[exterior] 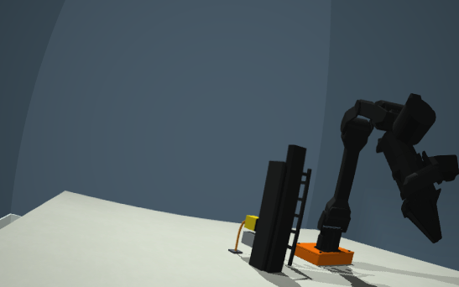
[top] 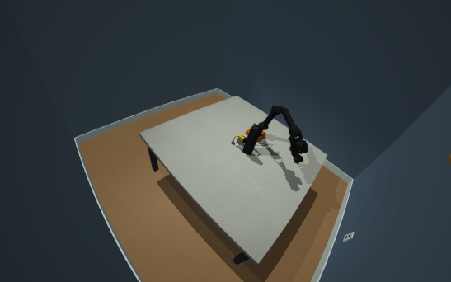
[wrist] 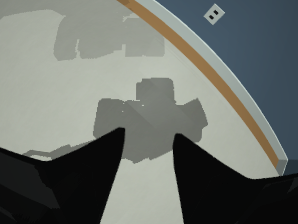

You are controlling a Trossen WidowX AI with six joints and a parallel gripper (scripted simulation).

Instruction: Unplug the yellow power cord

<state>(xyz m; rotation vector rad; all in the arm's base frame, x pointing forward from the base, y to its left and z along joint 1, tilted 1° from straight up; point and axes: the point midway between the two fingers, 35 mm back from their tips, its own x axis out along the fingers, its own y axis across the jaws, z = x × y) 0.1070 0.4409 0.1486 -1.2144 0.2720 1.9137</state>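
Right now the yellow plug is 440 mm to the right of my gripper tip, 140 mm ahead of it and 40 mm below it. The rest, counted from my gripper tip: tall black block 350 mm to the right, 120 mm ahead.
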